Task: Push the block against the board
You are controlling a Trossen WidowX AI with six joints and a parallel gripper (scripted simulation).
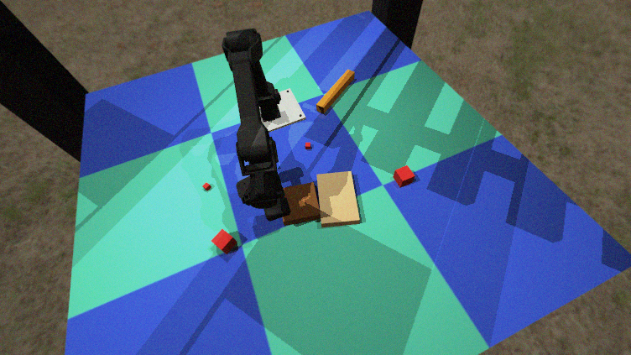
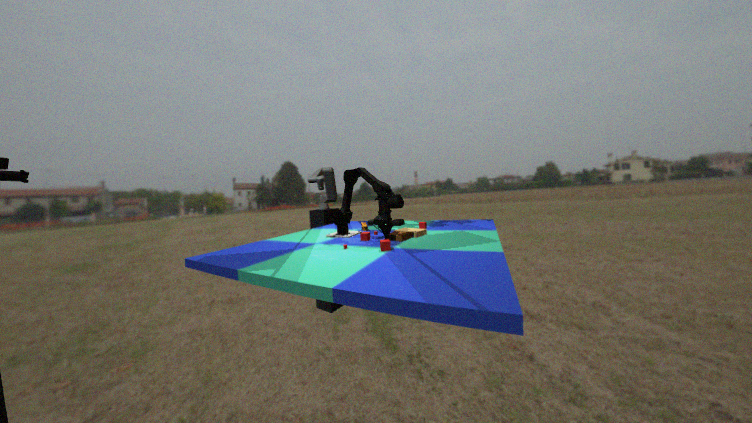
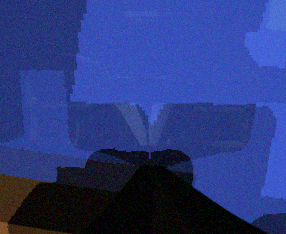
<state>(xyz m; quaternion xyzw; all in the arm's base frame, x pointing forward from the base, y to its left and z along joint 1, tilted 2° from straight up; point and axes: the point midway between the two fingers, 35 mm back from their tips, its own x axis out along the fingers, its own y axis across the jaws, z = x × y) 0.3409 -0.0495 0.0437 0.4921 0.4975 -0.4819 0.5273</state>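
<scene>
Right now the brown square block is 60 mm to the left of my gripper tip, 40 mm ahead of it and 10 mm above it. Also, from my gripper tip: tan board: 170 mm to the left, 50 mm ahead, 10 mm above; then orange bar: 370 mm behind, 310 mm to the left, 10 mm above.
</scene>
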